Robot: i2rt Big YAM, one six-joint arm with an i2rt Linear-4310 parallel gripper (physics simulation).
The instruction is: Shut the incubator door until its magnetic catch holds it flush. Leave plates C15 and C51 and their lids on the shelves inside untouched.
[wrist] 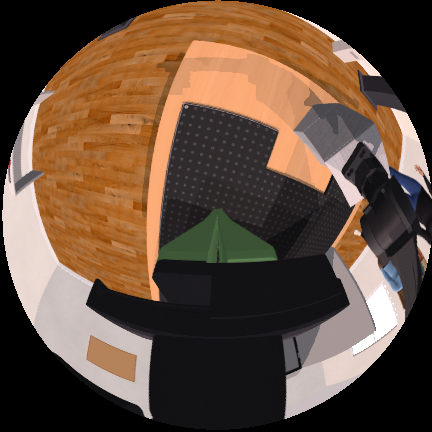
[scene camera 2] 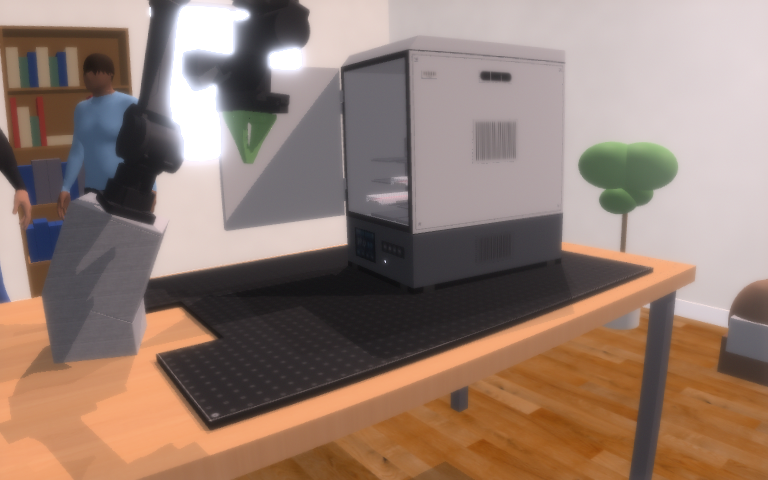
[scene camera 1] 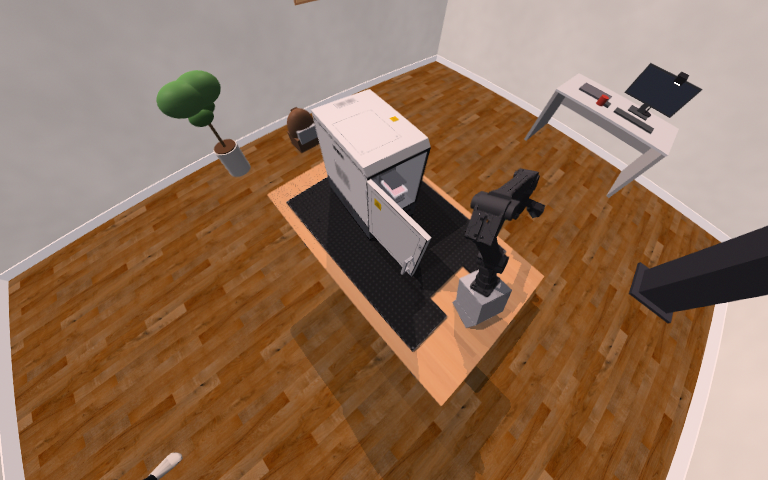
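Seen in the pictures: gripper, fingertip midpoint: (wrist: pixel 217 214) (scene camera 2: pixel 248 163); arm's base at its link origin: (wrist: pixel 364 169) (scene camera 2: pixel 123 211) (scene camera 1: pixel 485 284).
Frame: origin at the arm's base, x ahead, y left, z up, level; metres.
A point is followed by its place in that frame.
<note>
The white incubator (scene camera 1: pixel 365 127) @(x 0.787, y -0.058, z 0.318 m) (scene camera 2: pixel 487 181) @(x 0.738, y -0.236, z 0.001 m) stands on the black mat. Its door (scene camera 1: pixel 396 226) @(x 0.411, y 0.152, z 0.191 m) (scene camera 2: pixel 294 181) @(x 0.449, y 0.127, z 0.006 m) (wrist: pixel 352 305) @(x 0.309, y 0.144, z 0.143 m) stands wide open, swung outward from the front opening; scene camera 1 sees its outer face with the handle (scene camera 1: pixel 407 264) @(x 0.310, y 0.164, z -0.009 m), scene camera 2 its inner face. Pinkish plates (scene camera 2: pixel 386 198) @(x 0.616, y -0.022, z -0.043 m) show on shelves inside; which is C15 or C51 cannot be read. My gripper (scene camera 2: pixel 248 159) @(x 0.109, y -0.290, z 0.082 m) (wrist: pixel 217 214) @(x 0.109, y -0.290, z 0.082 m) is shut and empty, its green fingers together and pointing down over the mat. It hangs on the inner-face side of the door, apart from door and incubator. Scene camera 1 hides its fingertips.
The arm stands on a grey pedestal (scene camera 1: pixel 481 305) @(x -0.033, y 0.103, z 0.027 m) (scene camera 2: pixel 96 294) @(x -0.078, y -0.052, z -0.128 m) (wrist: pixel 337 132) @(x -0.044, y -0.068, z -0.052 m) in the notch of the black mat (scene camera 1: pixel 362 271) @(x 0.495, y 0.280, z -0.232 m) (scene camera 2: pixel 271 367) @(x 0.112, y -0.306, z -0.232 m) (wrist: pixel 215 145) @(x 0.080, y -0.289, z -0.232 m). The wooden table (scene camera 1: pixel 444 373) @(x -0.140, y 0.369, z -0.245 m) (scene camera 2: pixel 594 305) @(x 0.762, y -0.507, z -0.245 m) (wrist: pixel 215 65) @(x -0.177, y -0.338, z -0.245 m) carries both. A desk, a plant and people are in the room.
</note>
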